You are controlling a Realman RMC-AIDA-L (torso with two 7-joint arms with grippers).
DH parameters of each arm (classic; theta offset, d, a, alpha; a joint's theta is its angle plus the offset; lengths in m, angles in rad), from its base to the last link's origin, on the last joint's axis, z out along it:
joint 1: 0 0.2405 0 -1.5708
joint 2: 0 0 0 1.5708
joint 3: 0 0.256 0 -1.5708
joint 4: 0 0 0 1.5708
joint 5: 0 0.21 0 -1.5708
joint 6: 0 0 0 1.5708
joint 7: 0 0.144 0 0
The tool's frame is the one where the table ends.
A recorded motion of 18 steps. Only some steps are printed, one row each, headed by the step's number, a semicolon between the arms.
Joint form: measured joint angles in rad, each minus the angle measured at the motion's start. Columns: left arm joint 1, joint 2, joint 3, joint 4, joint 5, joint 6, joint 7; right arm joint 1, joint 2, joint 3, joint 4, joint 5, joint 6, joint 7.
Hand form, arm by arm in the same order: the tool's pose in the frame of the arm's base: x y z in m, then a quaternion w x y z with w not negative. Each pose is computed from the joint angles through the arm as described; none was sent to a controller.
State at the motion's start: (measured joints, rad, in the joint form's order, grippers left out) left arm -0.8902 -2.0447 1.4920 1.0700 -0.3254 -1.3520 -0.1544; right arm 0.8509 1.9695 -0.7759 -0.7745 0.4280 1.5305 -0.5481
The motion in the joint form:
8: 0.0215 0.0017 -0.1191 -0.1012 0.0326 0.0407 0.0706; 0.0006 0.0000 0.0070 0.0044 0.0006 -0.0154 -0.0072
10: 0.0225 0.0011 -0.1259 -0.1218 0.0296 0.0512 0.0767; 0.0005 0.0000 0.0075 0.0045 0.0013 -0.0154 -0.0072
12: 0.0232 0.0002 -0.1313 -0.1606 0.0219 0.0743 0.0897; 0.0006 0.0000 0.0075 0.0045 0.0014 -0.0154 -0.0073
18: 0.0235 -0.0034 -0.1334 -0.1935 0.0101 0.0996 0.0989; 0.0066 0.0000 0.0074 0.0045 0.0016 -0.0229 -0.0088
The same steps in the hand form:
8: -0.1848 0.4251 -0.0022 0.34355 -0.74904 -0.54277 0.16221; 0.2432 0.4039 0.0451 0.16371 -0.80064 0.57049 -0.08196
10: -0.1894 0.4246 -0.0039 0.34043 -0.74696 -0.54724 0.16334; 0.2431 0.4039 0.0451 0.16356 -0.80058 0.57068 -0.08145
12: -0.1972 0.4236 -0.0081 0.33480 -0.74537 -0.55206 0.16602; 0.2431 0.4040 0.0451 0.16354 -0.80065 0.57060 -0.08140
18: -0.2024 0.4224 -0.0137 0.32868 -0.74527 -0.55621 0.16487; 0.2408 0.4064 0.0453 0.16708 -0.80274 0.56689 -0.07956

